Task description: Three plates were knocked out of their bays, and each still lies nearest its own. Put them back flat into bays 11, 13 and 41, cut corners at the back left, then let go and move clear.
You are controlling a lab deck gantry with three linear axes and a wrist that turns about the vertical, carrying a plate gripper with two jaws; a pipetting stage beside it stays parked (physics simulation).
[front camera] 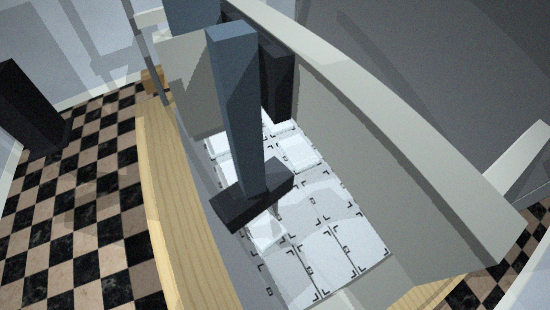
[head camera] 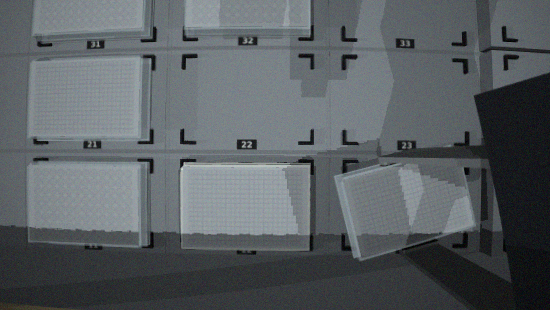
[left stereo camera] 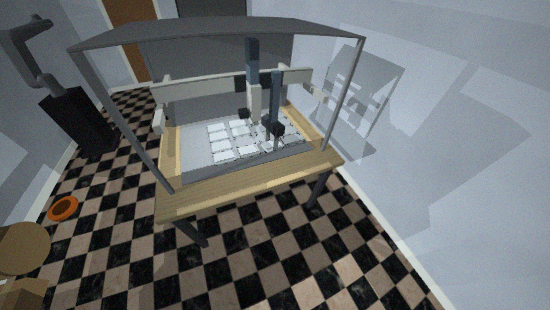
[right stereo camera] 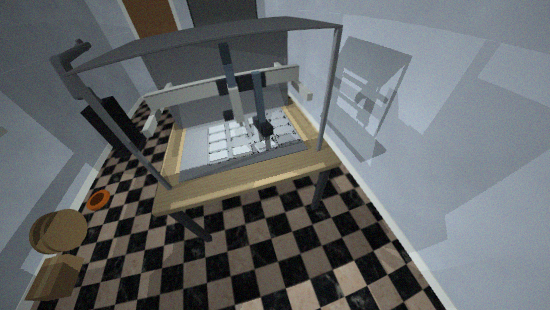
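Seen in the pictures: gripper, fingertip midpoint: (front camera: 258, 223) (head camera: 406, 201) (left stereo camera: 271, 144) (right stereo camera: 265, 144); robot's base, origin of the base link: (head camera: 39, 239) (left stereo camera: 215, 165) (right stereo camera: 209, 164).
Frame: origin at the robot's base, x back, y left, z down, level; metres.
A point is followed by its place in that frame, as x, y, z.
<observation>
The plate nearest bay 13 (front camera: 266, 232) @[-0.421, 0.054, -0.015] (head camera: 395, 215) @[-0.372, 0.036, -0.016] lies turned within its bay, its right end swung toward the back. My gripper (left stereo camera: 272, 144) @[-0.387, 0.048, -0.008] (right stereo camera: 264, 143) @[-0.387, 0.048, -0.008] is lowered around this plate, turned to match it, its two jaws at the front and back long sides. The jaws look open with a slight gap; their tips are partly hidden. In the head view, its dark body is at the right edge. The plate in bay 11 (head camera: 85, 202) @[-0.068, 0.045, -0.014] lies flat and square between its corner marks. Bay 41 does not show in the head view. Cut corners are too faint to tell.
A plate in bay 12 (head camera: 245, 205) @[-0.229, 0.045, -0.014] sits left of the turned plate. Plates also lie in bay 21 (head camera: 87, 97) @[-0.069, 0.150, -0.014], bay 31 (head camera: 92, 15) @[-0.070, 0.234, -0.014] and bay 32 (head camera: 250, 12) @[-0.232, 0.232, -0.014]. The pale parked pipetting stage (left stereo camera: 254, 102) (right stereo camera: 235, 105) hangs beside the gripper, under the gantry beam (left stereo camera: 195, 90).
</observation>
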